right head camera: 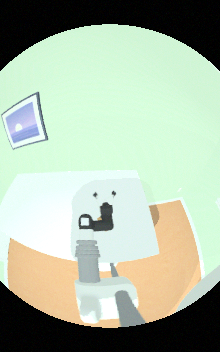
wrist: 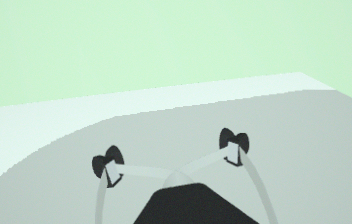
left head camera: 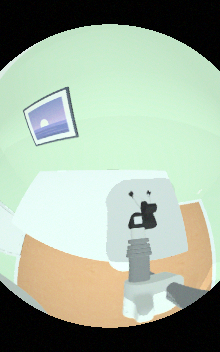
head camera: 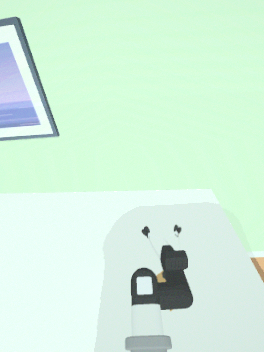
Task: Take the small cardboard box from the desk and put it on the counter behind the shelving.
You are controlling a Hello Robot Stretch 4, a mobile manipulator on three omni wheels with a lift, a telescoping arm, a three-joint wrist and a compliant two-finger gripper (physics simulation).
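Places are measured from the robot's base along level axes (x right, y ahead, z up), in metres.
Where they show: gripper, fingertip midpoint: [right head camera: 103, 192] [wrist: 171, 149] [left head camera: 138, 191] [head camera: 160, 227].
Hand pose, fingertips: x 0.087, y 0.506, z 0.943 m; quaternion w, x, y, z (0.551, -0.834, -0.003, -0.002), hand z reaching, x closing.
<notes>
After its pixels a point has its place.
The small cardboard box [head camera: 161, 276] {y 0.300, x 0.056, z 0.972 m} is mostly hidden behind my wrist in the head camera view; a small orange-brown part shows beside the black wrist joint. A sliver of it also shows in the right head view [right head camera: 100, 218] {y 0.291, x 0.052, z 0.972 m}. The box does not show in the wrist view. The white desk [head camera: 50, 250] {y 0.431, x -0.392, z 0.922 m} [left head camera: 65, 210] {y 0.349, x -0.465, z 0.922 m} [right head camera: 40, 210] {y 0.359, x -0.428, z 0.922 m} [wrist: 50, 120] {y 0.680, x -0.132, z 0.922 m} lies under my arm, partly in grey shadow. My gripper [head camera: 162, 230] {y 0.506, x 0.087, z 0.942 m} [left head camera: 140, 193] {y 0.506, x 0.087, z 0.942 m} [right head camera: 104, 194] {y 0.506, x 0.087, z 0.942 m} [wrist: 171, 149] {y 0.506, x 0.087, z 0.942 m} is open above the desk, its fingertips farther toward the wall than the box. The counter and shelving do not show.
A green wall [head camera: 150, 100] {y 0.836, x 0.078, z 1.402 m} [wrist: 150, 40] {y 0.836, x 0.077, z 1.022 m} rises behind the desk. A framed sunset picture [head camera: 32, 75] {y 0.833, x -0.404, z 1.537 m} [left head camera: 52, 117] {y 0.840, x -0.578, z 1.495 m} [right head camera: 25, 121] {y 0.840, x -0.572, z 1.498 m} hangs on it at the left. Orange-brown floor [left head camera: 65, 275] {y -0.474, x -0.859, z -0.028 m} [right head camera: 40, 270] {y -0.404, x -1.060, z -0.028 m} shows in front of the desk and to its right.
</notes>
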